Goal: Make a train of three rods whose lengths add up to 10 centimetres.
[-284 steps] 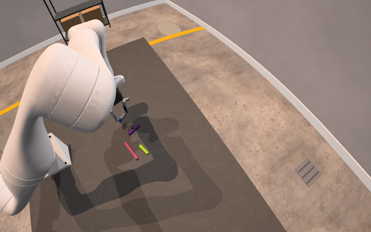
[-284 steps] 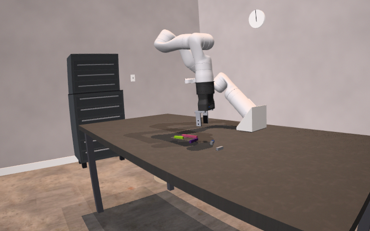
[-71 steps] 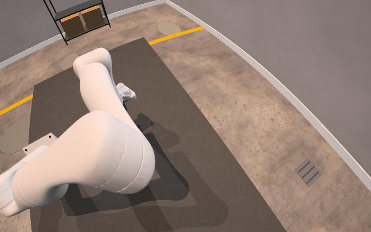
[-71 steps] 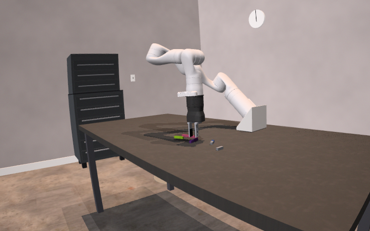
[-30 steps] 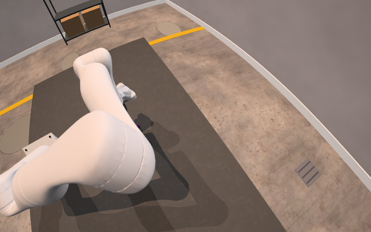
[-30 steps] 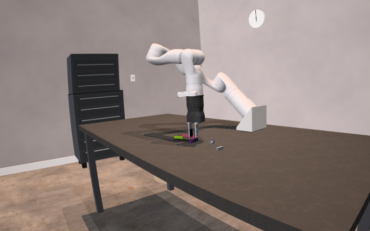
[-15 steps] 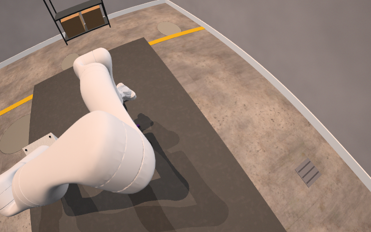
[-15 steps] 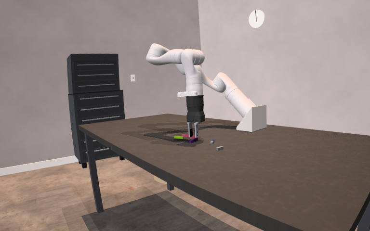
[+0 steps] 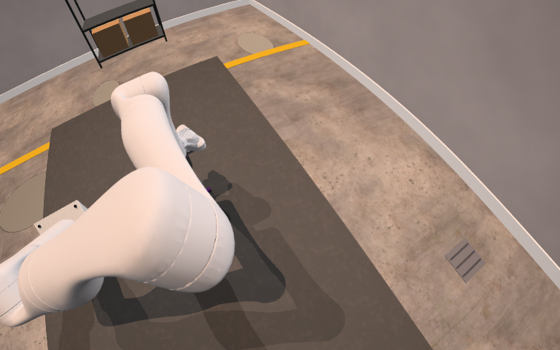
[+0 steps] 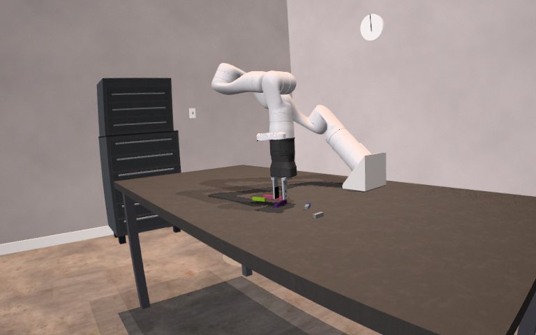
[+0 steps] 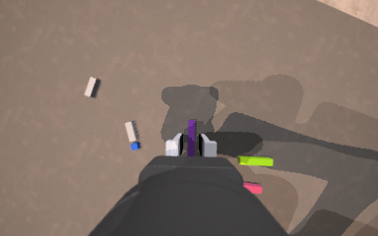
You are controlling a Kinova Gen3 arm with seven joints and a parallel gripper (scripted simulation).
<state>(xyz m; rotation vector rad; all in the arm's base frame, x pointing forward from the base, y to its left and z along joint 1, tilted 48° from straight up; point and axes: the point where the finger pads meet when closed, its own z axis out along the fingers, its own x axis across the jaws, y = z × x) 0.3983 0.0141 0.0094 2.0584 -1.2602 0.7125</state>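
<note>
My gripper is now 30 mm above the purple rod. Also, from my hand: lime rod (10 mm ahead, 100 mm to the right, 30 mm below); pink rod (40 mm behind, 90 mm to the right, 30 mm below); blue rod (50 mm behind, 70 mm to the left, 30 mm below).
</note>
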